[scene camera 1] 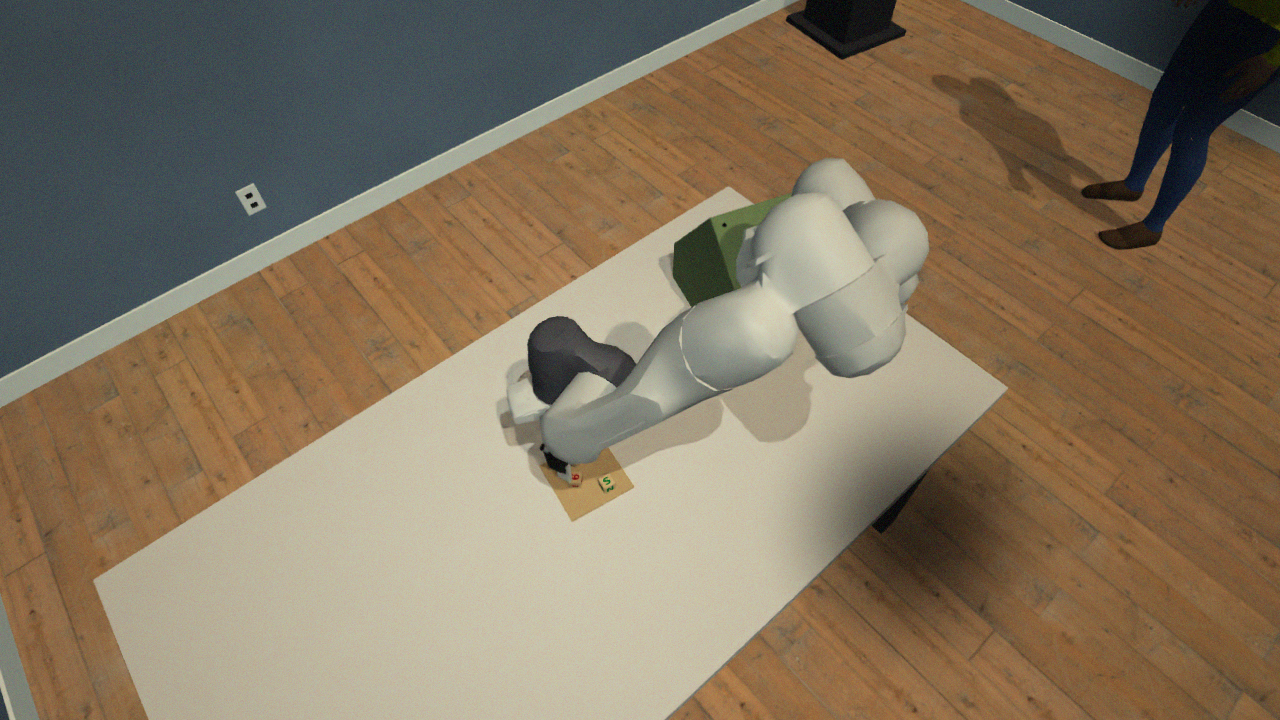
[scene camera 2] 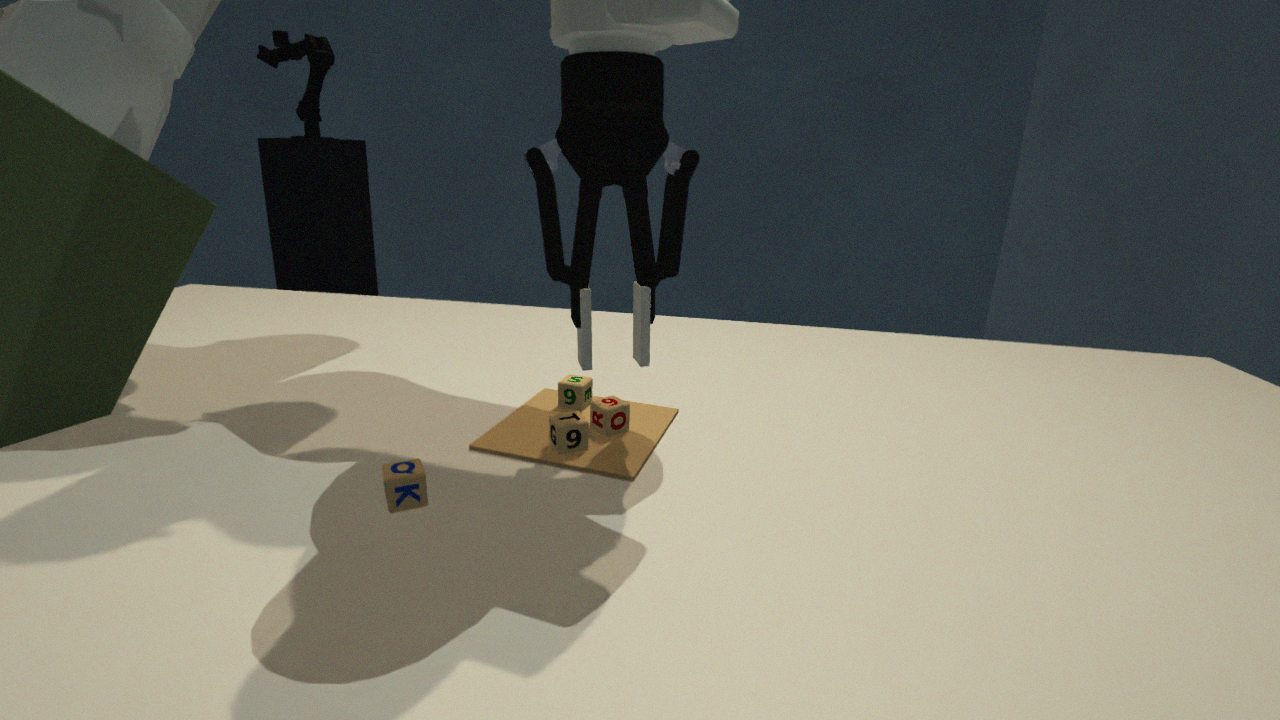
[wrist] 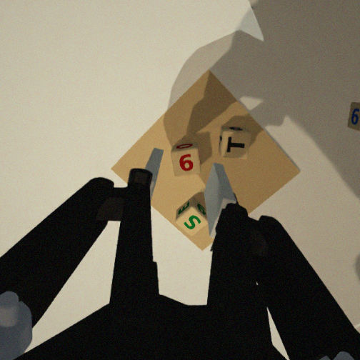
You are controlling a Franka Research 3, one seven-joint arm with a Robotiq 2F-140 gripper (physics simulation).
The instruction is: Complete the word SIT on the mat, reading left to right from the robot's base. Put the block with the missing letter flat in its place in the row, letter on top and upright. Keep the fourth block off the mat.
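Observation:
My gripper is open and empty, above the blocks, fingers partly apart and pointing down. On the tan mat a block with a green S on top sits near one corner. A block with a red 6 or 9 on top shows a red O on a side. A block with a black T on top lies flat; its T is turned sideways in the wrist view. A blue-lettered block lies off the mat.
A large green box stands on the white table near the arm's base. In scene camera 1, the arm covers part of the mat. A black pedestal stands beyond the table.

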